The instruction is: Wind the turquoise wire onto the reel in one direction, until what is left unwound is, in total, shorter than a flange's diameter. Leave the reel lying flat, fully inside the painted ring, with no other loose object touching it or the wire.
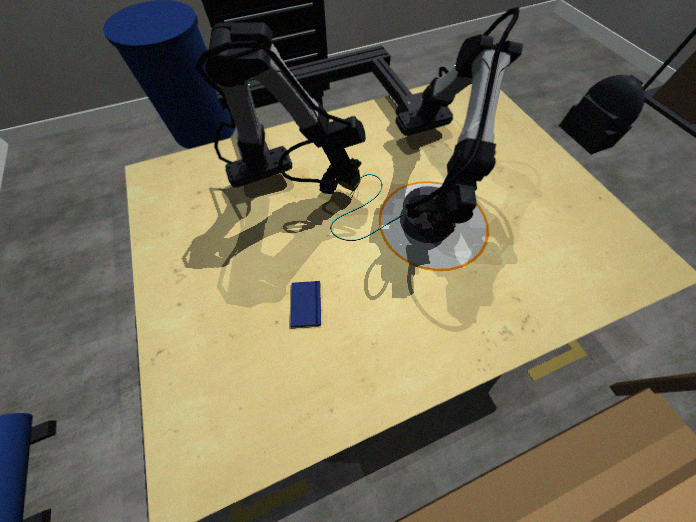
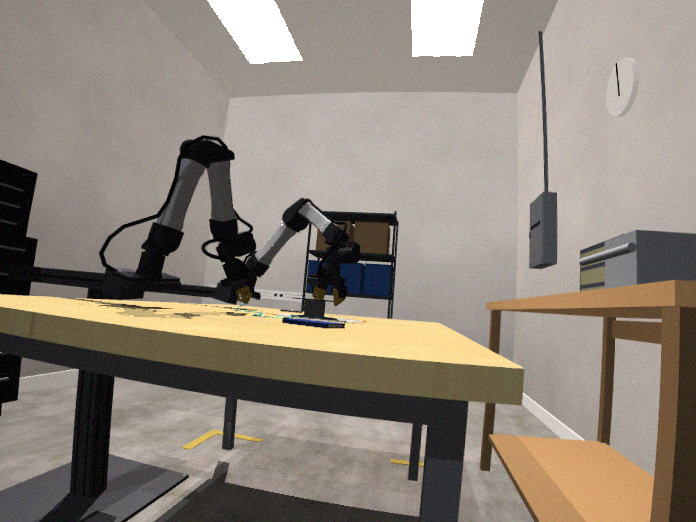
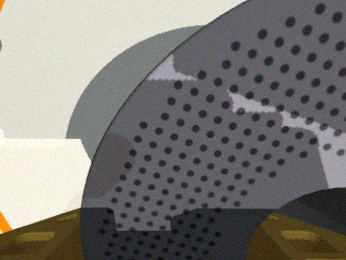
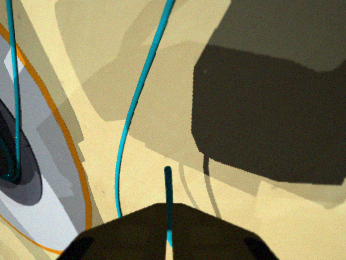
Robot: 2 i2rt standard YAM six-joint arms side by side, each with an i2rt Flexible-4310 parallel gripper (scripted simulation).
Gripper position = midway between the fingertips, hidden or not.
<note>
In view: my left gripper (image 2: 327, 305), my right gripper (image 1: 354, 189), a dark grey reel (image 3: 235, 122) and a blue notebook (image 1: 305, 296).
My left gripper also shows in image 3 (image 3: 169, 215). My right gripper shows as well in image 4 (image 4: 169, 212). Image 3 misses the blue notebook: it is out of frame. Image 4 does not show the blue notebook: it is out of frame.
</note>
